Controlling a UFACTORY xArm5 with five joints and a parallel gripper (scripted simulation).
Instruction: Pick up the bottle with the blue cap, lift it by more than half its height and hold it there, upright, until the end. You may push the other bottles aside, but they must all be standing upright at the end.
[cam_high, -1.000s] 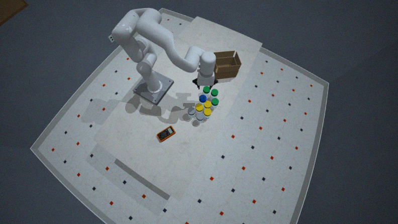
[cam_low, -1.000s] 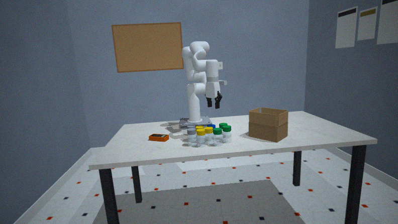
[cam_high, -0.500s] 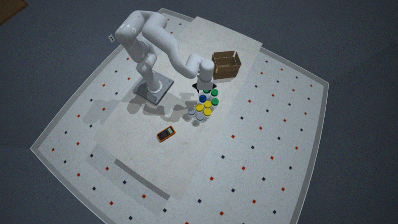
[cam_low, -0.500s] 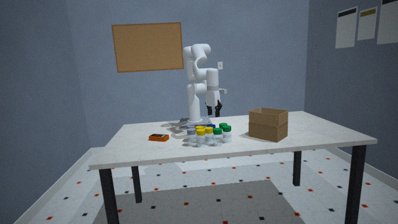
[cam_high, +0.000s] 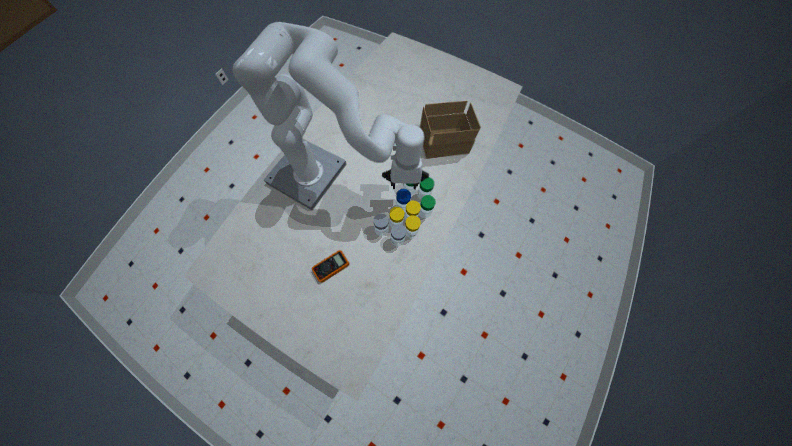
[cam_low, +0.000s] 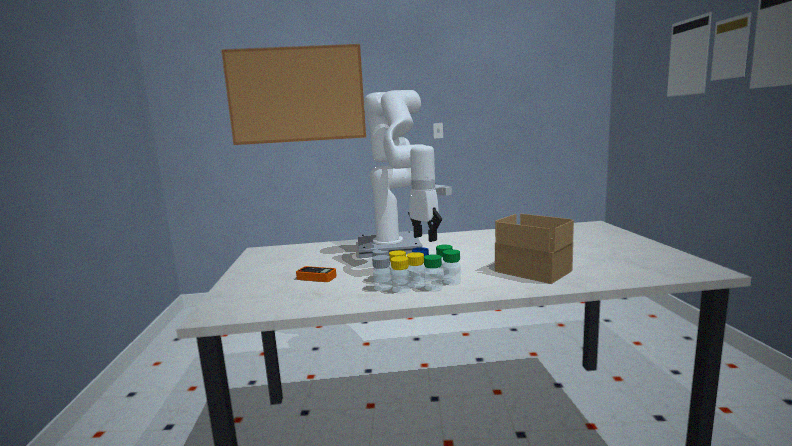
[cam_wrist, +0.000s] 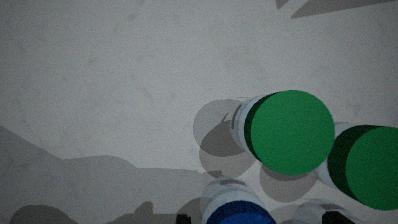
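Right now the blue-capped bottle is 10 mm ahead of my hand, 20 mm to the right of it and 100 mm below it. Also, from my hand: orange multimeter (80 mm behind, 380 mm to the right, 130 mm below).
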